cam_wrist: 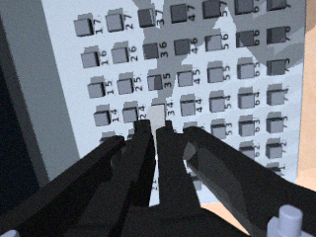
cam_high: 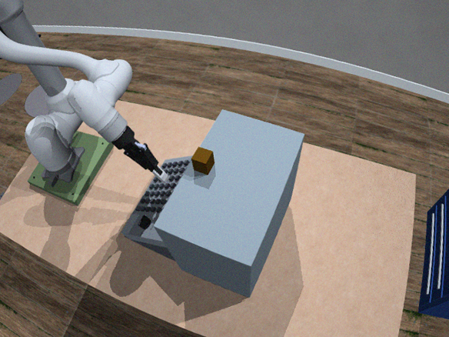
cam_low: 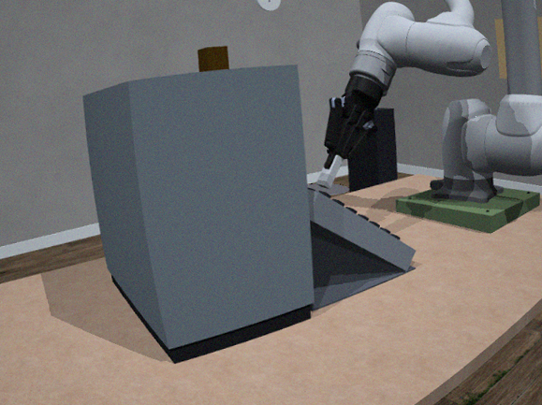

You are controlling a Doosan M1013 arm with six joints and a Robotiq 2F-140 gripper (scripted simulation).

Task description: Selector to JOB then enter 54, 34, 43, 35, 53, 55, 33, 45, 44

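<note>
Right now my hand is 7 cm above the key, 3 cm to the right of it and 2 cm short of it. Round my hand: black selector knob: 16 cm to the right, 6 cm below, 3 cm behind.
</note>
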